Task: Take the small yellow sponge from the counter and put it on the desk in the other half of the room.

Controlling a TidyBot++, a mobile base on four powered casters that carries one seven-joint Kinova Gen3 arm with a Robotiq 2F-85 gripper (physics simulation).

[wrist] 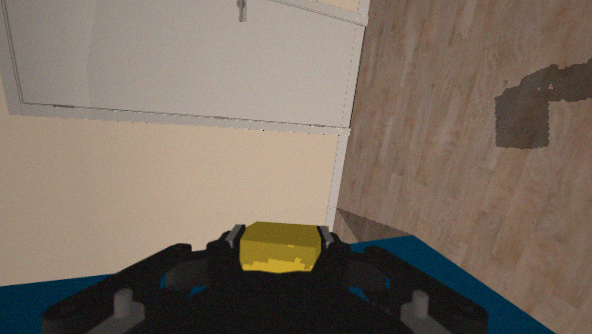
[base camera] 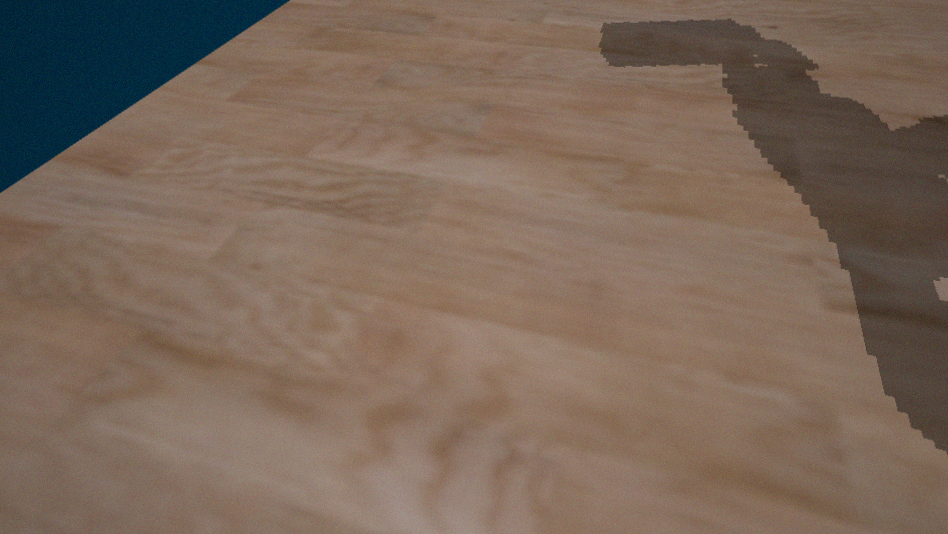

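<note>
The small yellow sponge is held between the two black fingertips at the bottom middle of the wrist view. My gripper is shut on it, one finger pressed to each side. The sponge is held in the air, with wall and floor showing beyond it. The gripper and sponge do not show in the base camera view. I cannot make out a desk or the counter top for certain in either view.
A wooden floor carries a dark shadow of the arm. A dark blue surface stands at the floor's left edge, and blue also shows behind the gripper. A grey door with a handle is set in a cream wall.
</note>
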